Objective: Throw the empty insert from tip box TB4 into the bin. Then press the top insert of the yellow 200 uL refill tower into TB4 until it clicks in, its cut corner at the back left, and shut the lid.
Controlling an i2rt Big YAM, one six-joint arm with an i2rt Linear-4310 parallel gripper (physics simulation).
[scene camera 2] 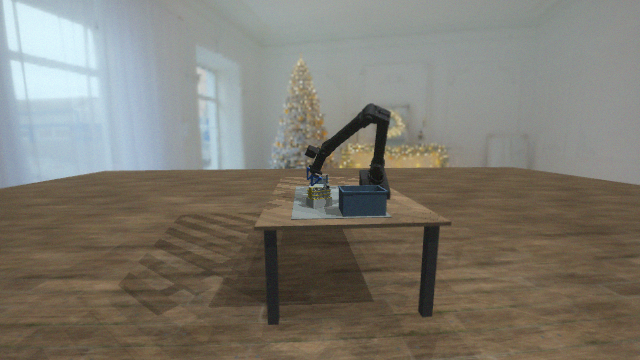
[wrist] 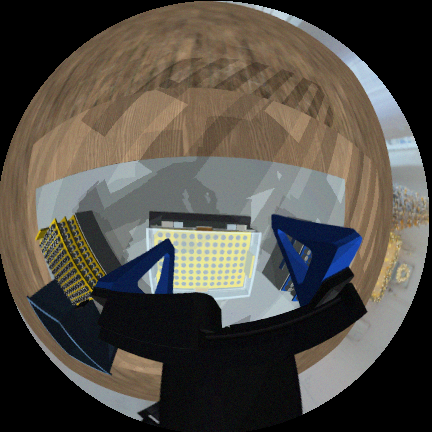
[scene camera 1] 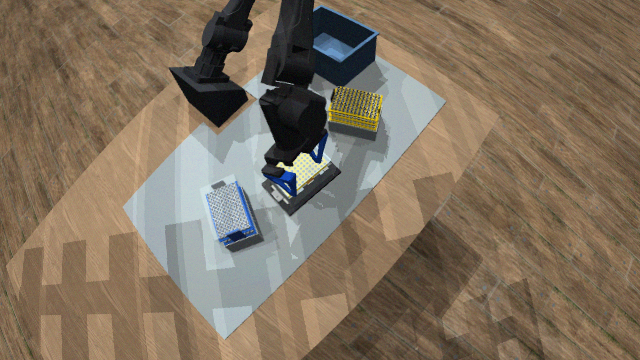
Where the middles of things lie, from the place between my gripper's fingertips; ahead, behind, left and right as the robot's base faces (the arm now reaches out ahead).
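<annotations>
Position of the blue bin [scene camera 1: 344, 47] relative to my hand: 30 mm below, 240 mm behind, 360 mm to the left.
</annotations>
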